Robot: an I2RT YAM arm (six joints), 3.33 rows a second.
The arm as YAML. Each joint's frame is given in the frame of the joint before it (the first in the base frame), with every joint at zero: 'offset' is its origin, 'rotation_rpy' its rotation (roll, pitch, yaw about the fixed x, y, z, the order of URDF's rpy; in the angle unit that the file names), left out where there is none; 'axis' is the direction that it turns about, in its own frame. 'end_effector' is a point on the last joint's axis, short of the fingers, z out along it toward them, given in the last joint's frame.
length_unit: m
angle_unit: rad
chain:
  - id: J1
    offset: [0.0, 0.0, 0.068]
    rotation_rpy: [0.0, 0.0, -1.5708]
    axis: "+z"
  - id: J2
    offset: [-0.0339, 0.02, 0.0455]
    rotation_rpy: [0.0, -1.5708, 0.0]
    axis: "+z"
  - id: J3
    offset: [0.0, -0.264, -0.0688]
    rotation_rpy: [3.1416, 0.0, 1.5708]
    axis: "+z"
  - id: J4
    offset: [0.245, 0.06, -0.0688]
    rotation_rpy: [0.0, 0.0, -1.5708]
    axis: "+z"
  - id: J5
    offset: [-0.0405, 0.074, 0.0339]
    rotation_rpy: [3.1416, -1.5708, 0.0]
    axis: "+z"
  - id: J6
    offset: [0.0, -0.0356, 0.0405]
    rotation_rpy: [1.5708, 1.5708, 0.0]
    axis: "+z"
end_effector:
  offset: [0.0, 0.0, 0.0]
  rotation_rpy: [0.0, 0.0, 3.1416]
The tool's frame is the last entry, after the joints.
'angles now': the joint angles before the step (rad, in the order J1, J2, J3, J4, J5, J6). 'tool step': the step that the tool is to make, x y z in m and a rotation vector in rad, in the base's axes. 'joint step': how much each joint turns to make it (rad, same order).
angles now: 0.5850 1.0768 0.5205 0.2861 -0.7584 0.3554
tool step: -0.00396 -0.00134 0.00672 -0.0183 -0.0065 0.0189
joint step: 0.0037 -0.0298 0.0239 -0.0798 -0.0094 -0.0309
